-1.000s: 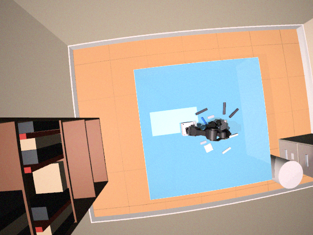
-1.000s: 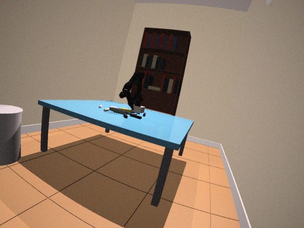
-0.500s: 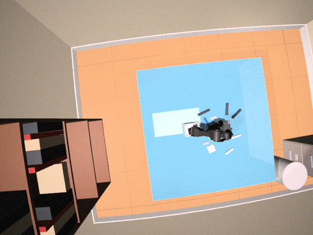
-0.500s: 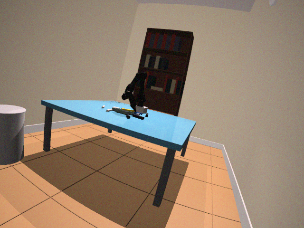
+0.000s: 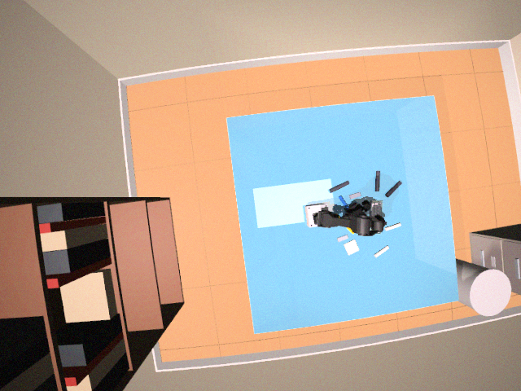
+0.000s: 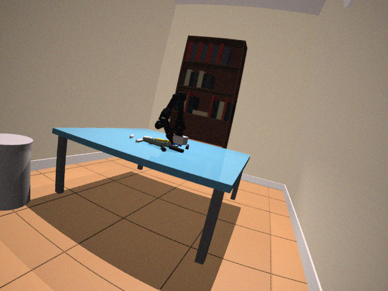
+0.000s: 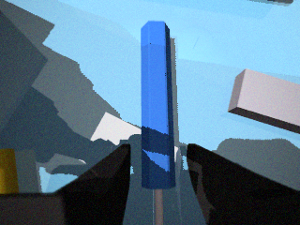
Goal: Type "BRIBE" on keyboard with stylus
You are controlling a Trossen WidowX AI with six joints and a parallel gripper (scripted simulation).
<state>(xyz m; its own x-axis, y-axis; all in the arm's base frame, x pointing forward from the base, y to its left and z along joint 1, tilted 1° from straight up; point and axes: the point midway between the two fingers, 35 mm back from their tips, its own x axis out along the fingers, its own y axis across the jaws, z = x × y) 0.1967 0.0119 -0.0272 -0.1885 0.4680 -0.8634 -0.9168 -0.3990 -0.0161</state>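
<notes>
My gripper tip is now 3 cm past the yellow pencil and 10 cm to the left of it. The rest, counted from my gripper tip: blue stylus right at my gripper tip; stylus tip 1 cm ahead, 3 cm to the right; white block 1 cm behind, 24 cm to the right.
</notes>
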